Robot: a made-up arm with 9 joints.
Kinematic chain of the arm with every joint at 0, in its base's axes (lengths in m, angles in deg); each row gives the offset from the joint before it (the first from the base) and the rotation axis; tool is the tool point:
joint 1: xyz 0 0 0.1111 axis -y
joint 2: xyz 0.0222 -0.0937 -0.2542 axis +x
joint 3: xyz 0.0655 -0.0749 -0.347 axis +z
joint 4: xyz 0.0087 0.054 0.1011 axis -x
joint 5: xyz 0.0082 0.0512 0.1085 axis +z
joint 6: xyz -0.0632 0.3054 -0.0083 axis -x
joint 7: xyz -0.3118 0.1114 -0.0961 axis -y
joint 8: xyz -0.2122 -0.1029 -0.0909 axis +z
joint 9: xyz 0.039 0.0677 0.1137 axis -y
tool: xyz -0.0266 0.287 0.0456
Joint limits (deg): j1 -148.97..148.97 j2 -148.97..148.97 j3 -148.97..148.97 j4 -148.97..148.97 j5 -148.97..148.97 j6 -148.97..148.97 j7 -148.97..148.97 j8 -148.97..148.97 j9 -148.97..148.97
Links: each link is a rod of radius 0.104 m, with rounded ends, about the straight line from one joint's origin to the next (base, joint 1, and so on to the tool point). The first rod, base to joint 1, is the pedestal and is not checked.
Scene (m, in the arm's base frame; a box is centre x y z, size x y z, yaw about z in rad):
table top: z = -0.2
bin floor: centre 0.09 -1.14 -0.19 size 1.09 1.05 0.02 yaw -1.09
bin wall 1: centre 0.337 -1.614 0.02 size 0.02 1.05 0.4 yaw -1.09
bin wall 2: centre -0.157 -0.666 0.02 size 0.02 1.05 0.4 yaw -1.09
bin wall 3: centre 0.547 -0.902 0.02 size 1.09 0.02 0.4 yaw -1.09
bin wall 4: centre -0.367 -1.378 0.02 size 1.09 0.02 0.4 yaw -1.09
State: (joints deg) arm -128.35 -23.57 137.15 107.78 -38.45 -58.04 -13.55 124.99 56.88
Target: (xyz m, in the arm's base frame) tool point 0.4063 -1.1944 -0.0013
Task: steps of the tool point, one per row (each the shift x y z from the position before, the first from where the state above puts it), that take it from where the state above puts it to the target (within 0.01 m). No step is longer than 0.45 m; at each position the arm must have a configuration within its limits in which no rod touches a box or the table.
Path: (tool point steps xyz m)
1: 0.1267 -0.1836 0.1421
2: 0.1837 -0.1415 0.1271
3: 0.2062 -0.0767 0.1107
4: 0.2936 -0.1723 -0.1109
5: 0.3705 -0.0312 -0.0574
6: 0.3729 0.1356 0.0217
7: 0.0001 0.0001 -0.4453

